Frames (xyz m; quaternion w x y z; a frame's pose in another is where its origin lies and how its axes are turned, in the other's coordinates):
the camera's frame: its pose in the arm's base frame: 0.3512 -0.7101 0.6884 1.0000 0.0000 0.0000 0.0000
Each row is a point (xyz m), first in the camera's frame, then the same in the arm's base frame.
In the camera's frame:
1: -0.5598 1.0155 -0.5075
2: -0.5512 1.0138 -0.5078
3: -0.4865 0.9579 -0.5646
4: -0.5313 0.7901 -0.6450
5: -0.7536 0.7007 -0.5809
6: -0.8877 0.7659 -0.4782
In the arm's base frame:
1: -0.2086 0.3054 0.1809
2: -0.2000 0.3037 0.1806
3: -0.1353 0.2478 0.1238
4: -0.1801 0.0800 0.0434
5: -0.4024 -0.0094 0.1075
6: -0.5365 0.0558 0.2102

